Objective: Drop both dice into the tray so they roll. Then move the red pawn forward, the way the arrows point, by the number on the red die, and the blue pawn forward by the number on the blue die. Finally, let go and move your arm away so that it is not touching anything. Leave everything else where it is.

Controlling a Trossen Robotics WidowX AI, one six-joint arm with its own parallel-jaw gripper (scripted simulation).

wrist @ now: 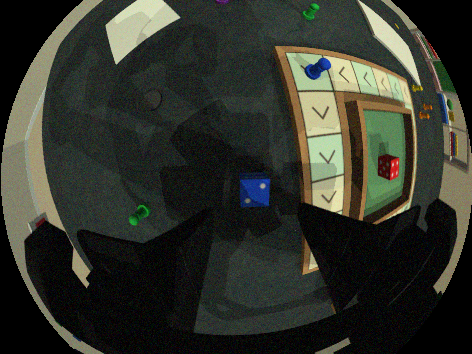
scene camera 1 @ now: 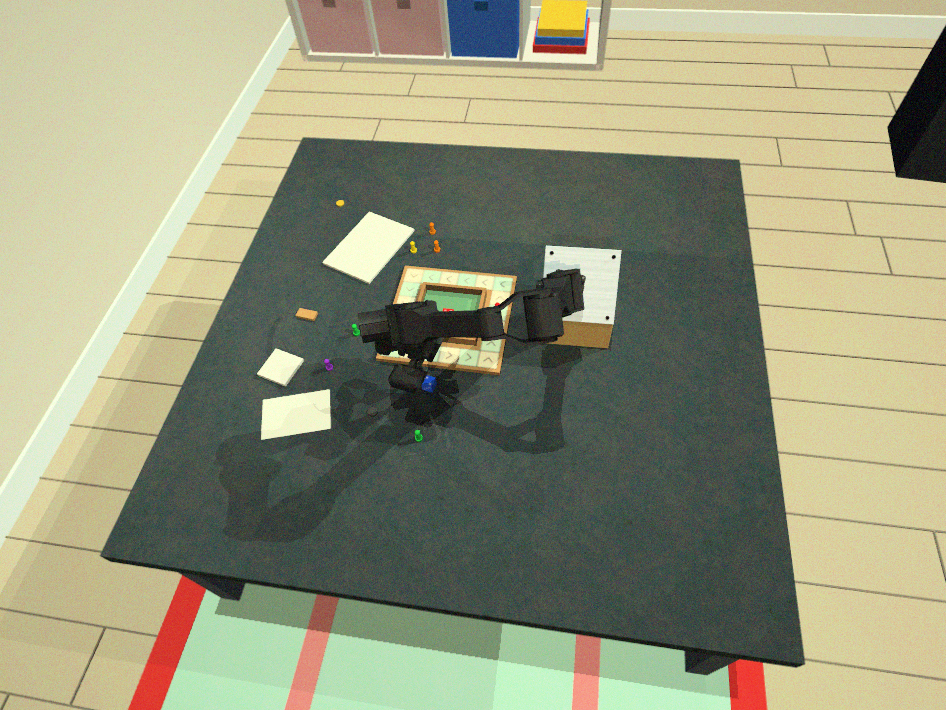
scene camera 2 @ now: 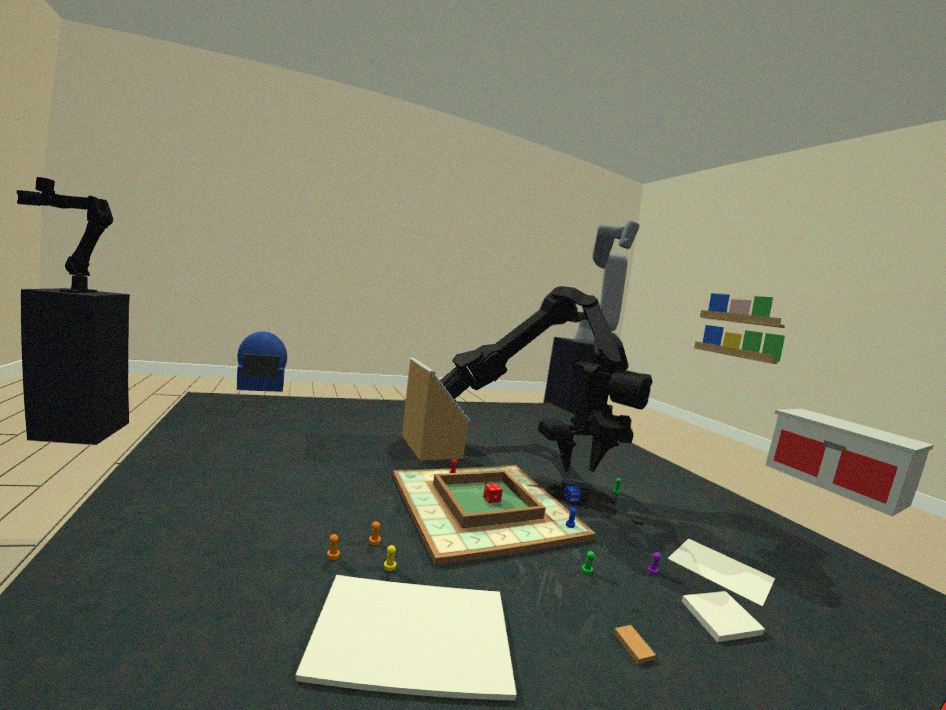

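Note:
Holding nothing, the gripper [scene camera 2: 578,471], [wrist: 257,212], [scene camera 1: 424,372] is open.

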